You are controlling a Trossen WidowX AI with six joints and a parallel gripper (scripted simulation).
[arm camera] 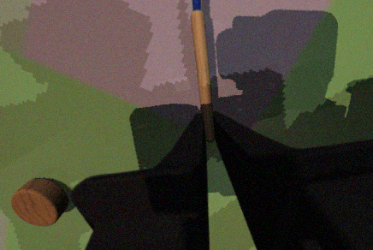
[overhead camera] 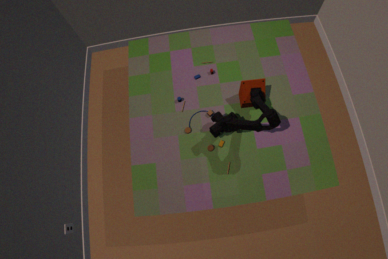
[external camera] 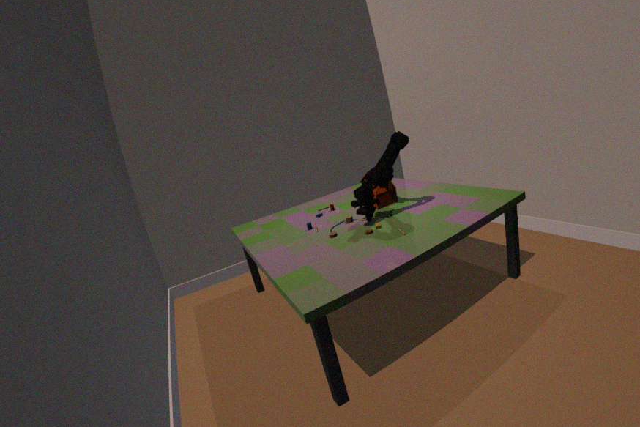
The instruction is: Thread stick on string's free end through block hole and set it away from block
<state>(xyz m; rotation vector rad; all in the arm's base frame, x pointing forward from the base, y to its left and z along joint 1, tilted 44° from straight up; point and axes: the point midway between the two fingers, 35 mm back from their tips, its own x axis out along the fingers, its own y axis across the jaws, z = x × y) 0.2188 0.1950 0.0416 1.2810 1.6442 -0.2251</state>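
The thin wooden stick is 3 cm to the right of my gripper tip, 2 cm ahead of it and 1 cm above it. Round my gripper tip: yellow block (11 cm to the left, 2 cm ahead, 1 cm above); wooden disc (13 cm to the left, 9 cm ahead, 1 cm above); wooden block (10 cm to the right, 7 cm ahead, 1 cm above).
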